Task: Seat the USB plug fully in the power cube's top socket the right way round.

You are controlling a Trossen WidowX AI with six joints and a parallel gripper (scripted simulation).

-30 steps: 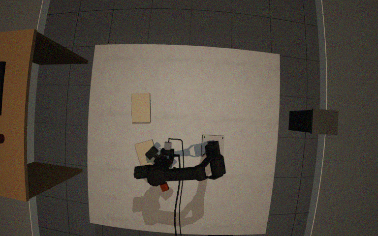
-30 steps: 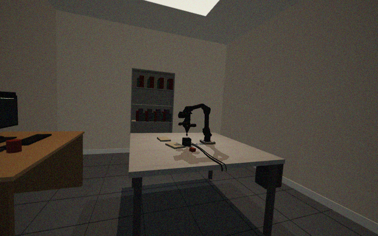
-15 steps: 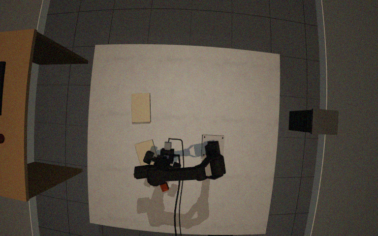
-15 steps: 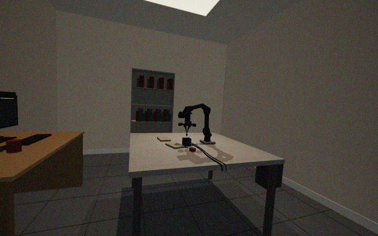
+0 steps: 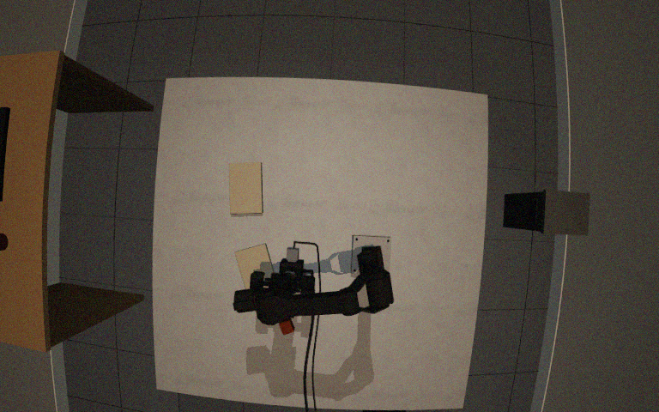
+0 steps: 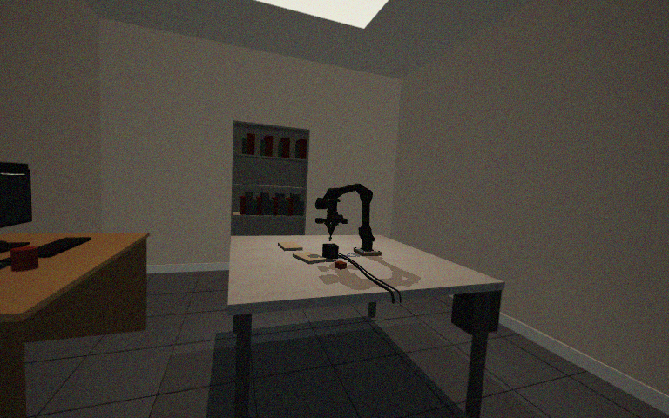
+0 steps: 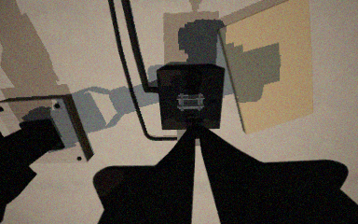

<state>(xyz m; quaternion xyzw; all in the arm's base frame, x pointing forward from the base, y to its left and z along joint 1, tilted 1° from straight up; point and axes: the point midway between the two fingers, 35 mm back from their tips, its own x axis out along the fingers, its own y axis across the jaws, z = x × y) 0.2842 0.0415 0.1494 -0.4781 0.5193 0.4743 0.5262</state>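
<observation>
Right now my gripper tip is 10 mm to the right of the metal socket and 70 mm above it. The rest, counted from my gripper tip: small red block: 30 mm ahead, 220 mm to the left, 120 mm below.
</observation>
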